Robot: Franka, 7 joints.
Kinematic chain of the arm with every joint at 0, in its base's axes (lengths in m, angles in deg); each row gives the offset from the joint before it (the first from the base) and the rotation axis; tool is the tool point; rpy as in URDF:
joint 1: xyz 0 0 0.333 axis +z
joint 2: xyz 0 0 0 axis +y
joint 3: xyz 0 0 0.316 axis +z
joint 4: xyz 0.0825 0 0 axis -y
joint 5: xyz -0.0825 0 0.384 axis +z
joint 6: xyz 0 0 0 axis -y
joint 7: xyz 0.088 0 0 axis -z
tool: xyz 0 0 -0.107 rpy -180 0 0
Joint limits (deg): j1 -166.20..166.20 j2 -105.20..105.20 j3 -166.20..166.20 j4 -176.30..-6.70 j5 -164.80..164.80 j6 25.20..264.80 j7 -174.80..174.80
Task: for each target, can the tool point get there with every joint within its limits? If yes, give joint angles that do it. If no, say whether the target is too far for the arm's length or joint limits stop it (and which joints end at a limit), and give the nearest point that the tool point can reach.
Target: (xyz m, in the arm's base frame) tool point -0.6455 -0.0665 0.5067
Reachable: yes | joints -121.33 86.71 -93.04 -94.83 71.95 209.96 -134.20
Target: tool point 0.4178 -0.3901 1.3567
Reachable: no: too far | nearest point 0.3057 -0.2854 1.0820 | short by 0.315 m
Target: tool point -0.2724 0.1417 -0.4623
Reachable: no: joint limits stop it (at a limit: joint 2) | nearest point -0.2690 0.1399 -0.3604 | short by 0.102 m
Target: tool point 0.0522 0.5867 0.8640
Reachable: yes | joints -135.82 -7.84 -129.38 -69.96 66.68 159.80 -108.55
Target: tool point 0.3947 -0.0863 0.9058
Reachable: yes | joints -9.43 -9.23 -6.17 -60.79 15.09 76.87 21.85
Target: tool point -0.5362 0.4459 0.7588
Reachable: yes | joints -56.43 -51.67 -140.51 -23.18 92.84 92.20 34.22
